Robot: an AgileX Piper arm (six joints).
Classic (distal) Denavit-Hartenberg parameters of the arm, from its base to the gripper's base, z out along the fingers. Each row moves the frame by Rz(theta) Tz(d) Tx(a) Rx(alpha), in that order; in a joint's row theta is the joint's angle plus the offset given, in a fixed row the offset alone. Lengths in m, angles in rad.
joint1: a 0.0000  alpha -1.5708  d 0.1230  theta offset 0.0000
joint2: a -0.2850  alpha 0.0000  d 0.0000  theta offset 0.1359
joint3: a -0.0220  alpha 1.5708  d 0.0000  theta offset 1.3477
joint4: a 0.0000  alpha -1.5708  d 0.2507  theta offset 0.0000
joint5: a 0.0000  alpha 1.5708  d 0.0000  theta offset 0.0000
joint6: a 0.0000  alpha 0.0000  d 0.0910  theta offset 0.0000
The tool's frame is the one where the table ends.
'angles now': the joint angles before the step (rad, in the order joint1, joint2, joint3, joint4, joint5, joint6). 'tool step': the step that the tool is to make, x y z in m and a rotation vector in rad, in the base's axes. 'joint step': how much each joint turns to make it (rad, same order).
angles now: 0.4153 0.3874 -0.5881 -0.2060 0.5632 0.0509
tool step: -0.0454 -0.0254 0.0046 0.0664 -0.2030 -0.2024
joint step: -0.2027 -0.2404 0.0223 0.0008 0.0048 -0.0007
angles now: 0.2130 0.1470 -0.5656 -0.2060 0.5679 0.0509
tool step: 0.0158 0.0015 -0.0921 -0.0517 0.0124 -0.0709
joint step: -0.0984 -0.1517 0.3695 -0.0357 -0.2020 0.0011
